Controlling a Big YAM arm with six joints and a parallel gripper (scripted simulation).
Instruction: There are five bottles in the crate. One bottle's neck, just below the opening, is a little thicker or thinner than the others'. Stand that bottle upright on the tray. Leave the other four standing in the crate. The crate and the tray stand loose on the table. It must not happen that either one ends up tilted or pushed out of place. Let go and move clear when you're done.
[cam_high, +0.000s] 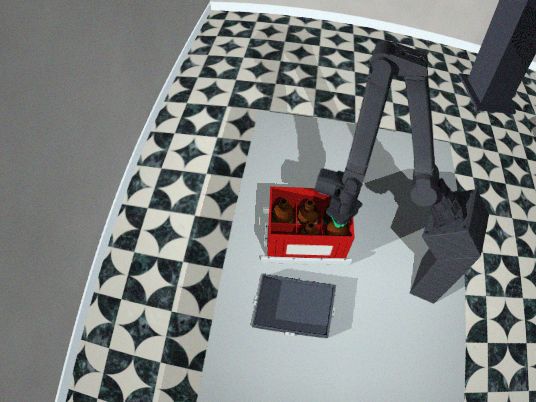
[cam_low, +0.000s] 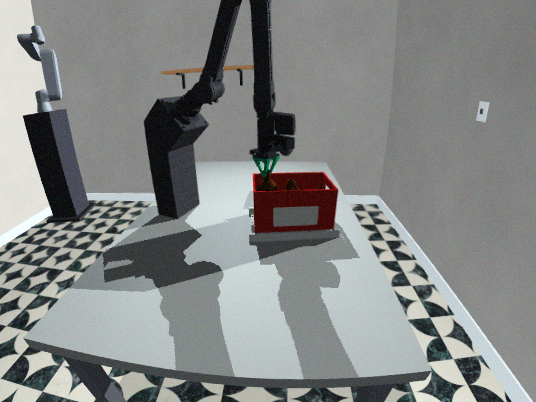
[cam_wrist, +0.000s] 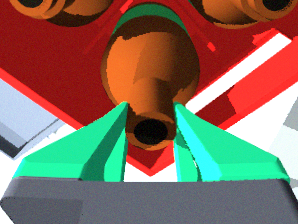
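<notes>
My gripper is now 8 cm short of the crate, 5 cm to the left of it and 11 cm above it. Round my hand: dark grey tray: 15 cm ahead, 21 cm to the left, 18 cm below; glass bottle: 8 cm ahead, 9 cm to the right, 10 cm below.
</notes>
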